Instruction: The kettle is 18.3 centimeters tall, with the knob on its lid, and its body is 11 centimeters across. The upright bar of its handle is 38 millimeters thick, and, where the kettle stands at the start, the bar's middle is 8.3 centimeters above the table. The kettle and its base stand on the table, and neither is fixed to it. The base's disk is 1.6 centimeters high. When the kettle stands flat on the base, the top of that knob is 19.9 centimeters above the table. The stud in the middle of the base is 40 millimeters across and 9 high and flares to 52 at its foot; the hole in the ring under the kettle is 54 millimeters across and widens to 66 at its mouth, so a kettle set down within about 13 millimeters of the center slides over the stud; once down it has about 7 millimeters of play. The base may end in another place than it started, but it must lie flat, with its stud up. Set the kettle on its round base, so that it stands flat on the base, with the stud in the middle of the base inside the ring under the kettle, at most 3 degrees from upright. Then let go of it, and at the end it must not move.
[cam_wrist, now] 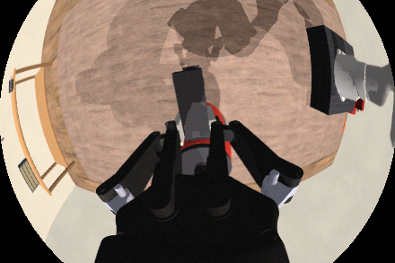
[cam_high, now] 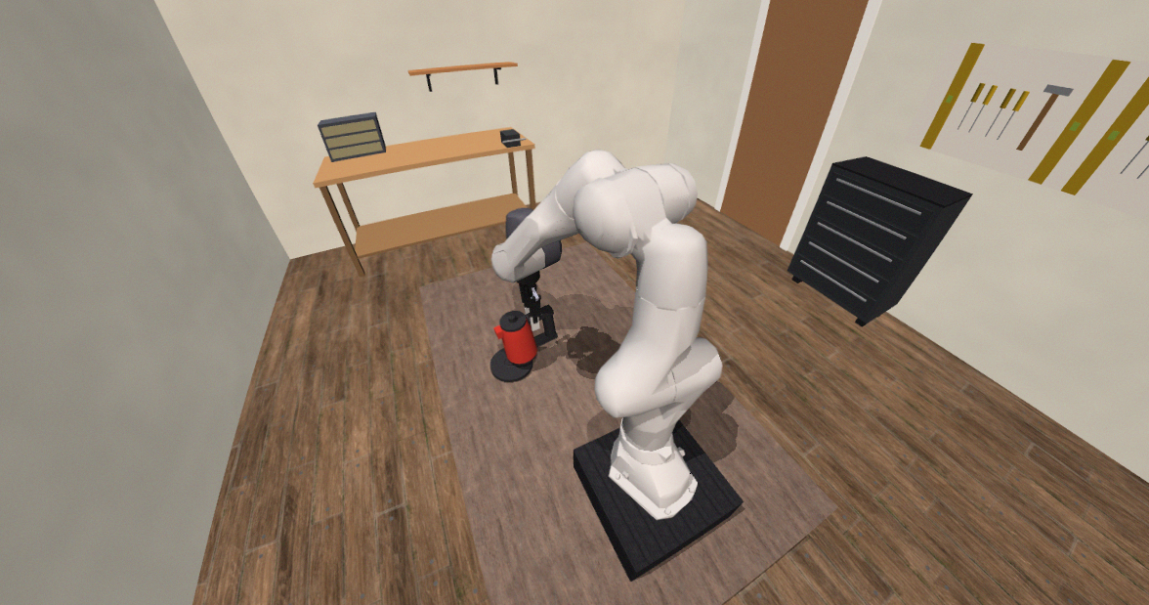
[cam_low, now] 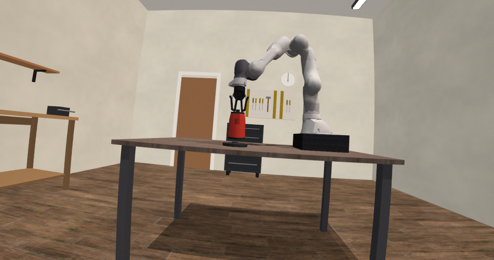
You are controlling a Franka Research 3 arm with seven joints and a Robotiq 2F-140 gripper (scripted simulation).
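My gripper is now 50 mm above the kettle and 30 mm to the right of it. The rest, counted from my hand: round black base (180 mm below, 90 mm to the left, 10 mm ahead).
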